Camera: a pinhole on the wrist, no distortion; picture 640 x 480 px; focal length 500.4 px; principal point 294.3 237.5 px. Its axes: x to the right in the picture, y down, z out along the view. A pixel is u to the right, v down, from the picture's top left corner.
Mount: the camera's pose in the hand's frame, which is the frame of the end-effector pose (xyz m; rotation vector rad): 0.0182 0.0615 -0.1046 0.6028 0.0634 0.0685
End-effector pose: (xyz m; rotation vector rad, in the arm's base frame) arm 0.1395 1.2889 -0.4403 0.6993 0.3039 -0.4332
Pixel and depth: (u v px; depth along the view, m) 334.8 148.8 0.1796
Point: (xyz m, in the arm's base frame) 0.1536 1.2147 -0.4781
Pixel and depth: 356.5 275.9 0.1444
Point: 0.1783 1.2561 -0.4504
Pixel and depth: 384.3 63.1 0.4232
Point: 0.1357 0.9463 -0.5424
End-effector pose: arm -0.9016 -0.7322 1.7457 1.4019 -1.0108 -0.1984
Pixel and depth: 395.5 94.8 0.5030
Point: -0.8113 -1.0769 1.4998
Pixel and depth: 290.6 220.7 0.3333
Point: -0.9282 -0.9081 1.6222
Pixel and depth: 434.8 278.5 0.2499
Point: -0.8883 -0.8942 1.7292
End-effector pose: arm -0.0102 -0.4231 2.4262 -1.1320 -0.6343 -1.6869
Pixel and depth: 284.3 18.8 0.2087
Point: -0.1279 -0.3740 2.4759
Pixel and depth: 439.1 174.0 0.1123
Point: -0.0344 -0.4623 2.4718
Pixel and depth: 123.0 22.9 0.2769
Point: -0.1654 -0.2753 2.4261
